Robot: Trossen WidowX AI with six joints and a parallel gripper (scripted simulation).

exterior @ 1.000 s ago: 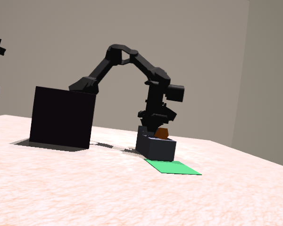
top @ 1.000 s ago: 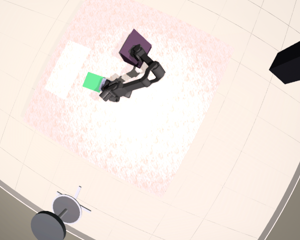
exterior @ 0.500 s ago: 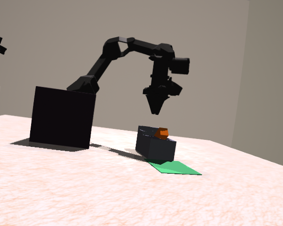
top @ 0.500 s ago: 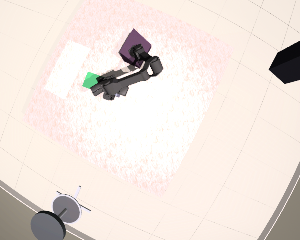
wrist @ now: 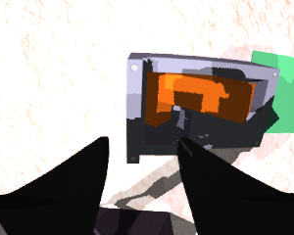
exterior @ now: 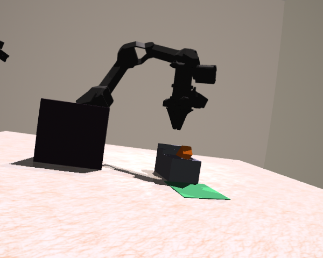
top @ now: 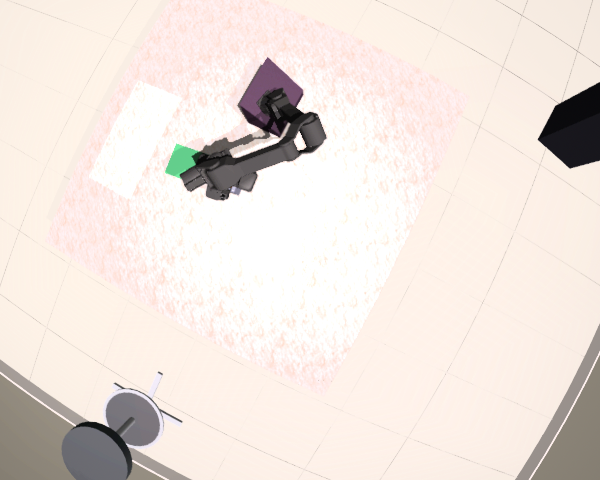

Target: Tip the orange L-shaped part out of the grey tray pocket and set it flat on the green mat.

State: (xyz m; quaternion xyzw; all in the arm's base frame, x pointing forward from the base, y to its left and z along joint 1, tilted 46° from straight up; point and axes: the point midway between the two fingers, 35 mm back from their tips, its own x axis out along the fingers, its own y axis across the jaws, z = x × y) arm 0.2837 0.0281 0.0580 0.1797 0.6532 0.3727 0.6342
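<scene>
Right now the orange part is 40 mm to the right of my gripper tip and 100 mm below it. The rest, counted from my gripper tip: green mat: 50 mm ahead, 210 mm to the right, 160 mm below.
</scene>
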